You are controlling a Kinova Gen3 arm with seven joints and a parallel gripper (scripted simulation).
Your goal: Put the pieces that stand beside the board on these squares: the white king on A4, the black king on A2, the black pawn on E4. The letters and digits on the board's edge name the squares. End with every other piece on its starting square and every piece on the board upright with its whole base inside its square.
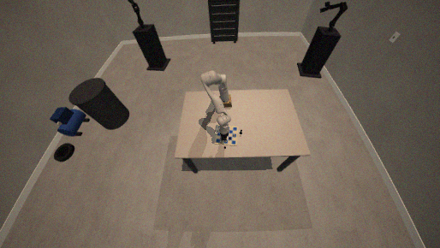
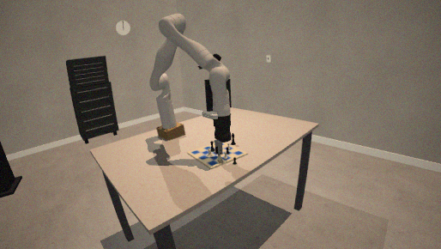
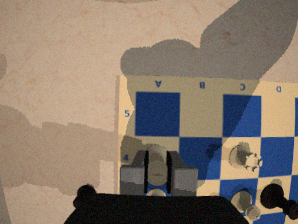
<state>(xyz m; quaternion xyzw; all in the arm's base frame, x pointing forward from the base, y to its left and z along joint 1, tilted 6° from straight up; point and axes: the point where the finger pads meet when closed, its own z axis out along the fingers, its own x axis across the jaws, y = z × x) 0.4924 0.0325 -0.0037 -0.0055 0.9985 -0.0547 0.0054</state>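
The white king lies 1 cm below my hand. Round my hand: blue-and-cream chessboard 8 cm behind, 4 cm to the left, 5 cm below; black king 12 cm behind, 18 cm to the left, 3 cm below.
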